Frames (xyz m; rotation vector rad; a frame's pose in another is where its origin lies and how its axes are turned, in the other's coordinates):
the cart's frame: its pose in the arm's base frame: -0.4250 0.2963 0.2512 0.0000 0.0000 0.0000
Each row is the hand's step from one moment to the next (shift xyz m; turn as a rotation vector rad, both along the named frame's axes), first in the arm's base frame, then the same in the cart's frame.
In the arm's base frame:
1: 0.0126 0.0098 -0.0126 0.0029 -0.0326 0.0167
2: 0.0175 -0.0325 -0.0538 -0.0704 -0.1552 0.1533
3: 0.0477 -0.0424 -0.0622 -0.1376 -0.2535 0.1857
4: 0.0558 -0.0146 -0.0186 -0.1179 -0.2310 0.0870
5: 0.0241 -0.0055 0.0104 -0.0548 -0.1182 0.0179
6: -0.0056 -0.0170 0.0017 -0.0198 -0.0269 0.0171
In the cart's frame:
1: 0.0126 0.0098 -0.0126 0.0029 -0.0326 0.0167
2: 0.0175 -0.0325 -0.0538 -0.0704 -0.1552 0.1533
3: 0.0477 -0.0424 -0.0622 -0.1376 -0.2535 0.1857
4: 0.0558 -0.0146 -0.0186 -0.1179 -0.2310 0.0870
5: 0.0241 -0.0055 0.0104 -0.0548 -0.1182 0.0179
6: -0.0056 -0.0170 0.0017 -0.0198 -0.0269 0.0171

